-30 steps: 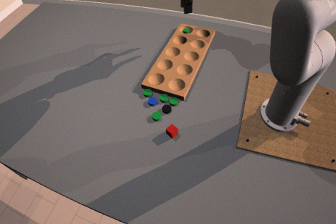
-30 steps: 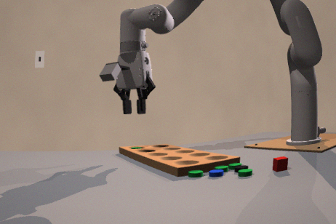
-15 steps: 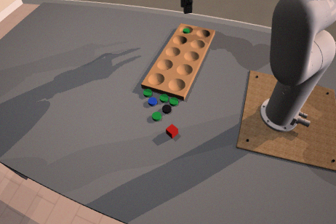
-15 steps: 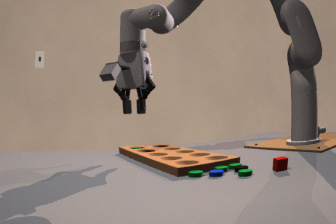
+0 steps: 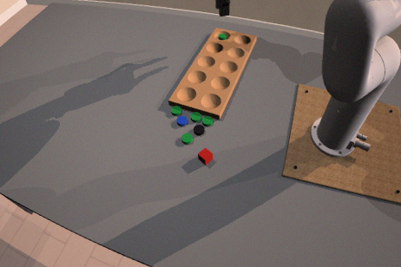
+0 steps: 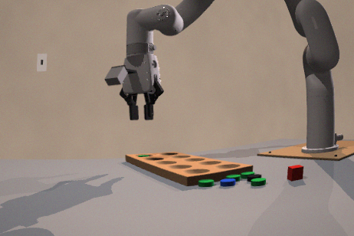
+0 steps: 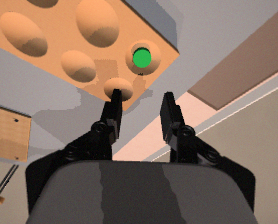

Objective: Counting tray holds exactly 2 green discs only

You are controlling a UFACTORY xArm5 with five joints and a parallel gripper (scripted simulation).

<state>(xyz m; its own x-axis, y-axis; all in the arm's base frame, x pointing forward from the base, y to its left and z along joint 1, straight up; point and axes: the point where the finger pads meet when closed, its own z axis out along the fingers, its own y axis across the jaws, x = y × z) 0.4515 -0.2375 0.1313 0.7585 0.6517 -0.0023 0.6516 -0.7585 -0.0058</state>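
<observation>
My hand is 120 mm past the black disc, 380 mm to the right of it and 130 mm above it. Round my hand: red cube (180 mm behind, 450 mm to the left, 130 mm below); then blue disc (70 mm behind, 380 mm to the left, 130 mm below); then wooden counting tray (50 mm behind, 140 mm to the left, 130 mm below).
</observation>
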